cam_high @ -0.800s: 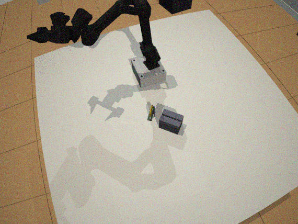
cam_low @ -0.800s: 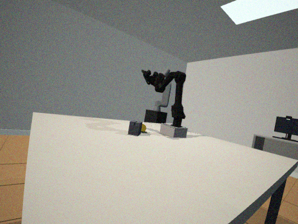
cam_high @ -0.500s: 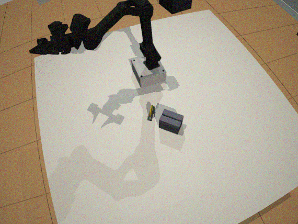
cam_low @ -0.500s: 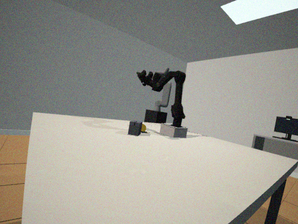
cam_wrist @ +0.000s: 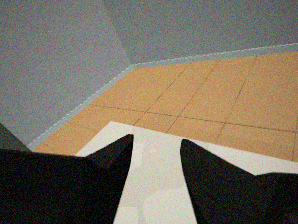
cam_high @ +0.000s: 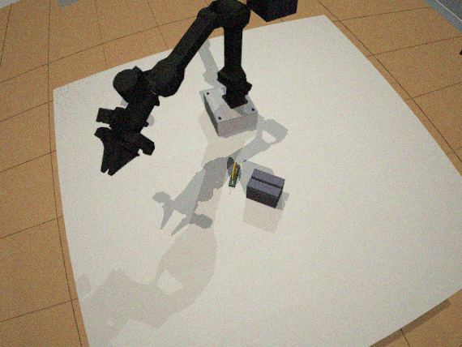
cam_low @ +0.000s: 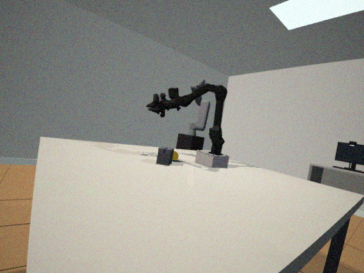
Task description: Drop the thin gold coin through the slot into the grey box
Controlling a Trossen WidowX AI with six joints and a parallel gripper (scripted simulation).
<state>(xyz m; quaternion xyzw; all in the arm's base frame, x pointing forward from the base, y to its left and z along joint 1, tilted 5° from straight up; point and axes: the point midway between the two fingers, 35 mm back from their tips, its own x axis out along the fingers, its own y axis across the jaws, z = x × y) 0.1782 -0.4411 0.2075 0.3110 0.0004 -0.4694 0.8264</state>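
Right now the gold coin is 10 mm ahead of my gripper tip, 320 mm to the left of it and 260 mm below it.
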